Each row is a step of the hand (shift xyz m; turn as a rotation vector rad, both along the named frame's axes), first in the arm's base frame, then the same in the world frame.
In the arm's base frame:
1: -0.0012 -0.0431 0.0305 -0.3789 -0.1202 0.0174
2: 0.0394 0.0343 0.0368 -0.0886 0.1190 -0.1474
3: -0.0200 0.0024 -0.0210 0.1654 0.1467 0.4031
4: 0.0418 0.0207 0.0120 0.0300 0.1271 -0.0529
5: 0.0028 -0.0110 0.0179 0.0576 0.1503 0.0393
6: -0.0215 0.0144 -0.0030 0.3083 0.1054 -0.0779
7: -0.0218 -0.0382 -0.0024 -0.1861 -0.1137 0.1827
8: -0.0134 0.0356 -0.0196 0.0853 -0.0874 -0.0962
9: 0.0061 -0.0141 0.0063 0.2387 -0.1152 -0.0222
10: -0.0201 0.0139 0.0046 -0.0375 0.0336 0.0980
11: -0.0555 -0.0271 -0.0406 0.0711 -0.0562 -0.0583
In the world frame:
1: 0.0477 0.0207 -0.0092 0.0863 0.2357 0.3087
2: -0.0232 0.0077 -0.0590 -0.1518 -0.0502 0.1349
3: -0.0081 -0.0039 0.0277 -0.0539 0.2273 -0.3960
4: -0.0142 -0.0144 -0.0437 -0.1314 -0.0483 -0.0156
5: 0.0143 0.0113 -0.0108 -0.1346 0.0090 -0.0963
6: -0.0166 0.0122 0.0160 -0.0895 -0.2411 -0.2147
7: 0.0350 0.0081 0.0256 0.1281 0.2472 0.0584
8: -0.0397 -0.0039 0.0155 0.0755 -0.1357 0.0065
9: 0.0155 -0.0001 -0.0059 0.1303 -0.1747 -0.1525
10: -0.0146 0.0172 0.0104 -0.0182 0.1029 -0.0350
11: 0.0140 -0.0001 0.0726 0.0507 -0.0945 -0.0107

